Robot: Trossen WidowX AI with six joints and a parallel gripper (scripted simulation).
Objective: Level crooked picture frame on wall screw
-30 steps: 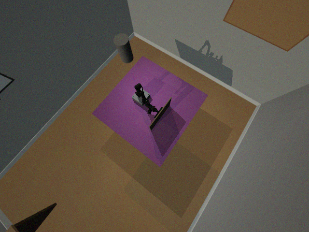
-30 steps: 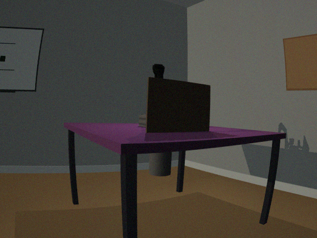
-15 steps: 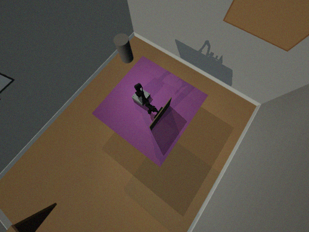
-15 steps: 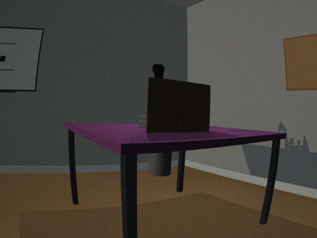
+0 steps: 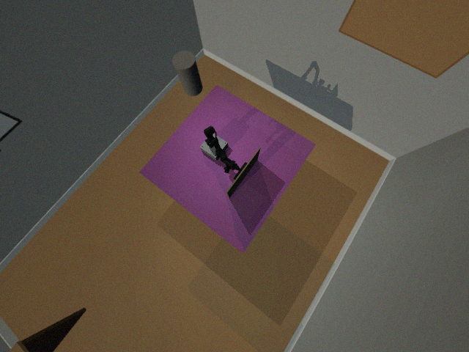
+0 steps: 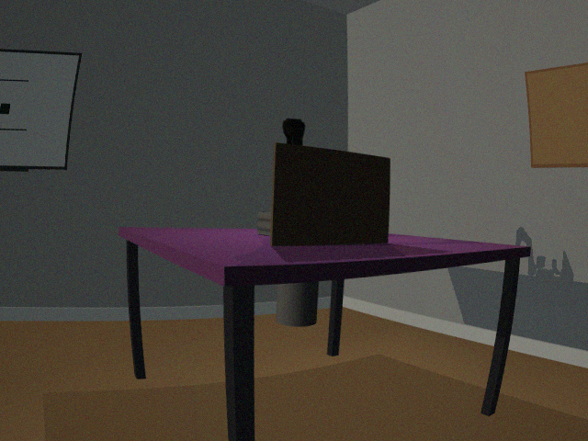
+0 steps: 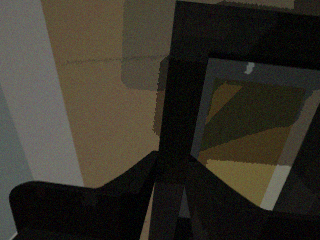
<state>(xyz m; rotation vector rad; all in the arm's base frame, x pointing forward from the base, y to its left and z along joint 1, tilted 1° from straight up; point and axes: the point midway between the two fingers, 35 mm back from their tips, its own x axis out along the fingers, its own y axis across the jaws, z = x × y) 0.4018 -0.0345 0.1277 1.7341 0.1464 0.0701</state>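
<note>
Now: the picture frame 1 cm to the left of my gripper tip and 5 cm below it. Also, from my gripper tip: brown wall panel (2 cm ahead, 1 cm to the left, 7 cm below).
</note>
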